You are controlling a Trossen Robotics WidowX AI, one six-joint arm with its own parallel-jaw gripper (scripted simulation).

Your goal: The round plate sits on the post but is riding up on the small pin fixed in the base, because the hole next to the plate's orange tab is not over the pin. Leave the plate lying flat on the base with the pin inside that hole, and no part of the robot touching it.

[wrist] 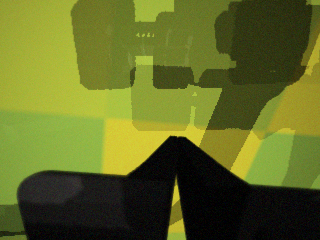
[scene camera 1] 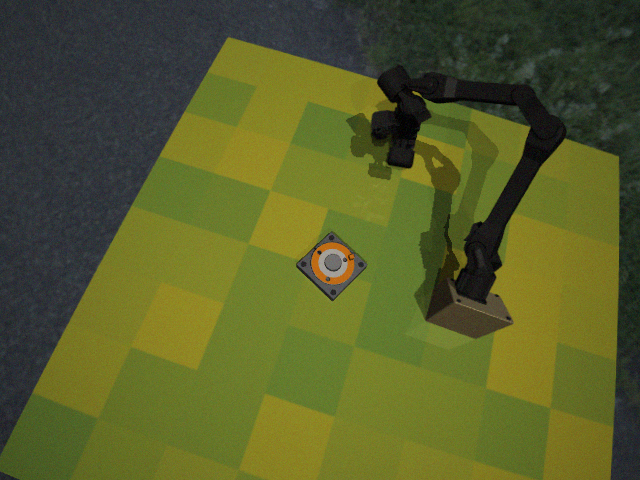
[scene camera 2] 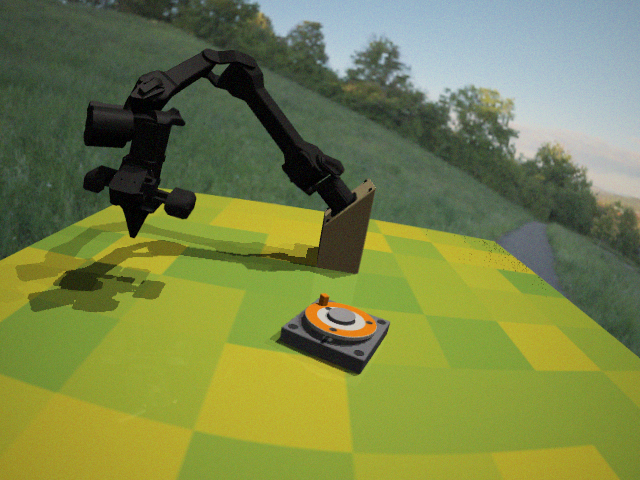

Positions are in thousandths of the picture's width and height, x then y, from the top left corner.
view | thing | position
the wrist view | gripper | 552, 598
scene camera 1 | gripper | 626, 305
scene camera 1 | base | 520, 609
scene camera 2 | gripper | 209, 493
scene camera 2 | base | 554, 741
